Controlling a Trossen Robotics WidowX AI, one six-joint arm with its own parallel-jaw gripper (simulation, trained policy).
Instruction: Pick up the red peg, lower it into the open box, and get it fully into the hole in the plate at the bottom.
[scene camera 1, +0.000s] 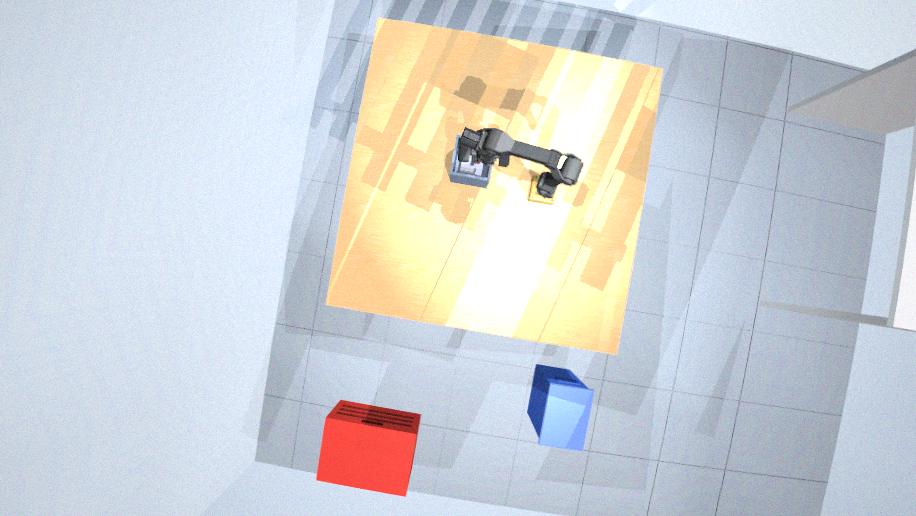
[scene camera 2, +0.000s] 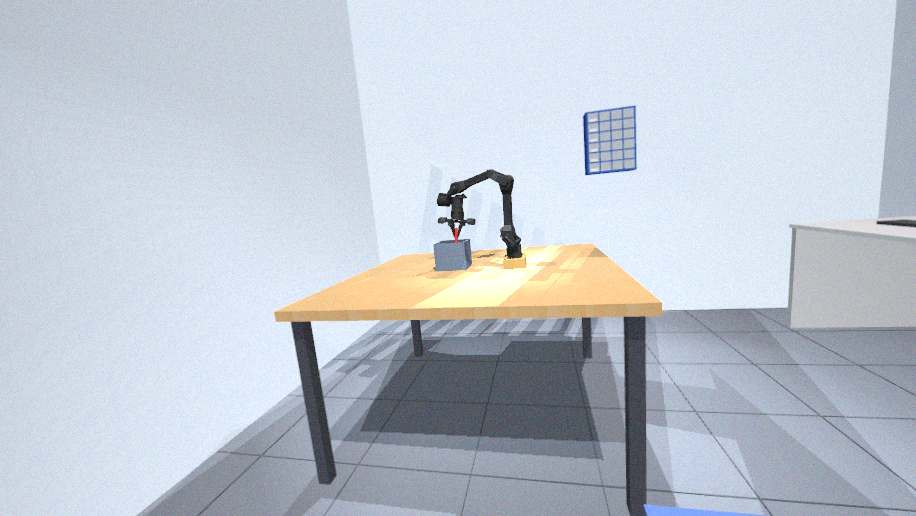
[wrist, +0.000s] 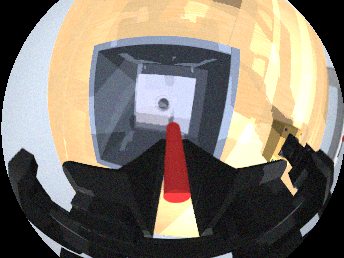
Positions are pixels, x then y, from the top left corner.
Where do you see a red peg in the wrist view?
At 176, 185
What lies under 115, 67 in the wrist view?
A grey-blue box.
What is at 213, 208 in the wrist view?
The gripper.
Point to a grey-blue box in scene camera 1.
482, 181
